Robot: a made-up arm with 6 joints. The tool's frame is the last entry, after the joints.
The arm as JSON. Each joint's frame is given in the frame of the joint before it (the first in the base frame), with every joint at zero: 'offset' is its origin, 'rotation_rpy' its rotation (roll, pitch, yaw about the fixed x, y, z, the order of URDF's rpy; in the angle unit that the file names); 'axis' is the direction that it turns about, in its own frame. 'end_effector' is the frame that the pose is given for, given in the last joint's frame.
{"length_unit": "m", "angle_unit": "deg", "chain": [
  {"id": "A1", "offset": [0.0, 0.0, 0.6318], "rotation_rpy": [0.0, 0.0, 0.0], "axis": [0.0, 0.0, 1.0]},
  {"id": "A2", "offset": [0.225, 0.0, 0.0], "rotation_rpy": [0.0, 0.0, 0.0], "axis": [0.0, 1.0, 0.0]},
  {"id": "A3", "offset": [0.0, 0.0, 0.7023], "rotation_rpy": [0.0, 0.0, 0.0], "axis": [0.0, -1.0, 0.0]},
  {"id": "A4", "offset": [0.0, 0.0, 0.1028], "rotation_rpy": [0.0, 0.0, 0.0], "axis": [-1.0, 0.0, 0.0]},
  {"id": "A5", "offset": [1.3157, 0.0, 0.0], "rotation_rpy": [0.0, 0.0, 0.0], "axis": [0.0, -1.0, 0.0]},
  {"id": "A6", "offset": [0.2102, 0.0, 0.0], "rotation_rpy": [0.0, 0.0, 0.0], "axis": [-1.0, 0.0, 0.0]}
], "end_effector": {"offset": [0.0, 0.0, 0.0], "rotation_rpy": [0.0, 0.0, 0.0]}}
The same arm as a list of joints. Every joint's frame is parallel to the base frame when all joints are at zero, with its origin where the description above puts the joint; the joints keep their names.
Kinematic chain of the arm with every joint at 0, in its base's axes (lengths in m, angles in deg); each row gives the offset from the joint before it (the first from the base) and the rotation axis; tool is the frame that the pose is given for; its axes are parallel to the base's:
A1: xyz 0 0 0.6318 axis +z
A2: xyz 0.225 0 0 axis +y
A3: xyz 0 0 0.7023 axis -y
A4: xyz 0 0 0.1028 axis -x
A5: xyz 1.3157 0 0 axis -y
A6: xyz 0.2102 0 0 axis -x
tool: xyz 0 0 0

